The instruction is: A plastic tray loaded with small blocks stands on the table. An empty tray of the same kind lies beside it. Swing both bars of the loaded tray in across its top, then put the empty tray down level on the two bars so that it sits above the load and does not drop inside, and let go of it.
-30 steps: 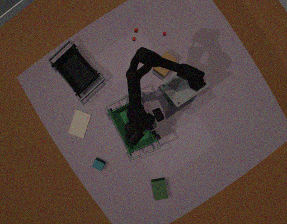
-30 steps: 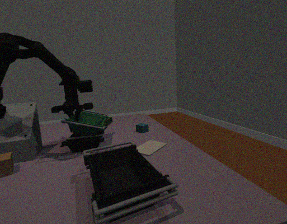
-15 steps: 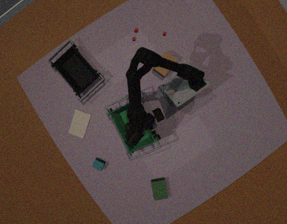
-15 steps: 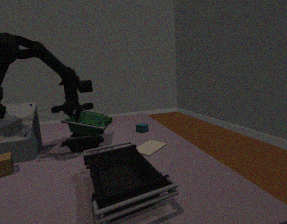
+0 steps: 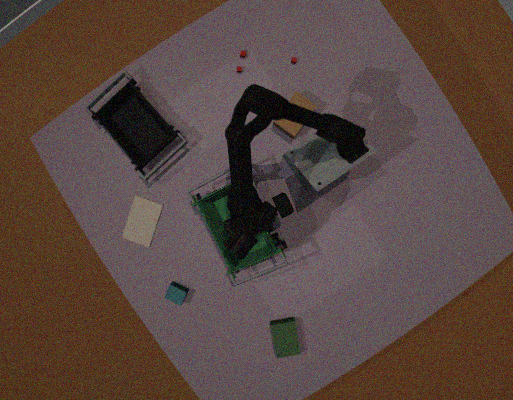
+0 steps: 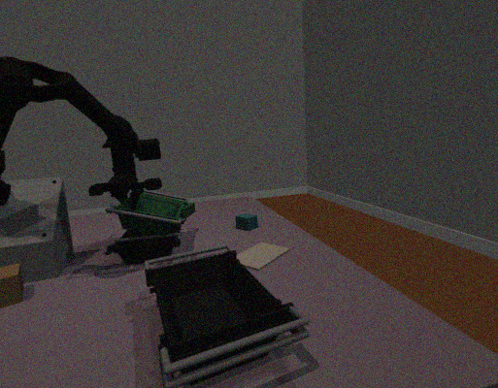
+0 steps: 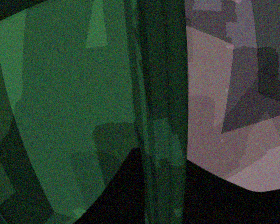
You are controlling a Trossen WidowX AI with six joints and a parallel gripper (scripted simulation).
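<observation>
Now: the green tray 7 cm ahead of my gripper tip, 1 cm to the right of it and 1 cm above it. Also, from my gripper tip: cream card 33 cm ahead, 19 cm to the right, 11 cm below; teal cube 37 cm ahead, 9 cm below, 7 cm to the left; tan box 27 cm behind, 19 cm to the right, 8 cm below.
</observation>
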